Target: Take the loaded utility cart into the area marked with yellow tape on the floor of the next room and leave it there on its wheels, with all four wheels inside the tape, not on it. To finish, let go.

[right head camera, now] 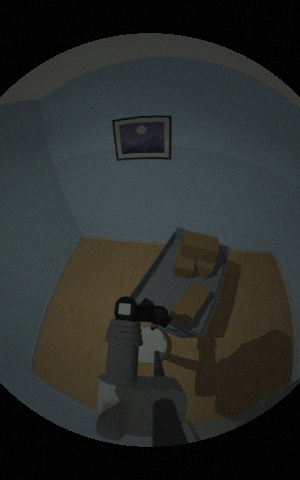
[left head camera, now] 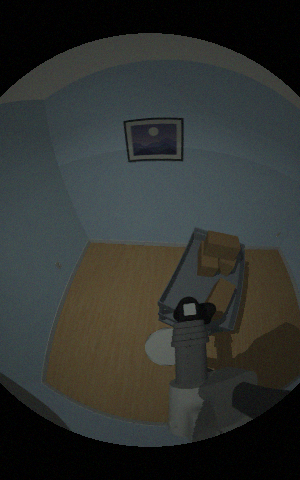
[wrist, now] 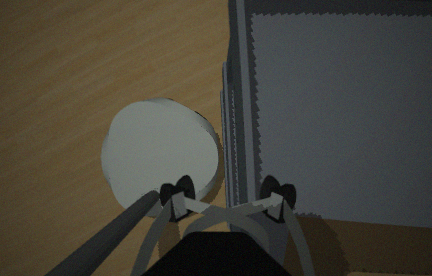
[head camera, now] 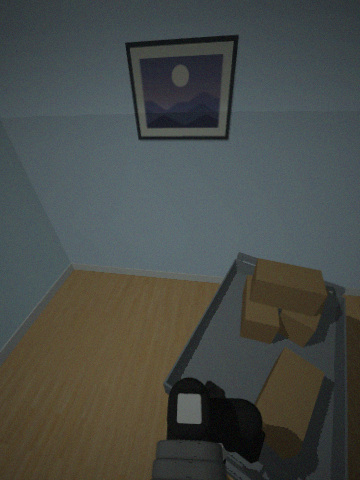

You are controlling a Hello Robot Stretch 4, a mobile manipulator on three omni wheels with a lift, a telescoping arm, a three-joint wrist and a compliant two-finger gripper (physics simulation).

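Places are measured from the robot's base along level axes (x left, y back, z up), in millimetres.
Pixels of known places: gripper, fingertip midpoint: [wrist: 227, 191]; robot's base at its link origin: [right head camera: 146, 343] [left head camera: 165, 345] [wrist: 167, 154].
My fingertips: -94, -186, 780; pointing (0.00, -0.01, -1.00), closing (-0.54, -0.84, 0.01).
Observation:
Ahead of a thing's pixels: the offset from my fingertips to its middle, as dx, dy, dz.
The grey utility cart [head camera: 202, 327] [left head camera: 178, 270] [right head camera: 155, 264] [wrist: 243, 100] stands at the right, its far end towards the back wall. On its top tray, one brown box {-243, -389, +162} [head camera: 287, 285] [left head camera: 223, 244] [right head camera: 200, 246] lies on two others at the far end. Another brown box {-171, -87, +44} [head camera: 295, 392] lies nearer. The cart's wheels are hidden, and no yellow tape shows. My gripper [wrist: 227, 191] is partly open in the wrist view. Its fingertips appear on either side of the cart's near rim, with gaps beside it. The fingers are mostly hidden by the wrist in the head views.
A pale round disc [left head camera: 160, 346] [right head camera: 152, 345] [wrist: 160, 150] is low beside the cart's near end. A dark rod [wrist: 105, 232] slants past the left finger. A framed picture [head camera: 182, 90] [left head camera: 154, 140] [right head camera: 142, 138] hangs on the blue back wall. A side wall [head camera: 22, 240] stands at the left.

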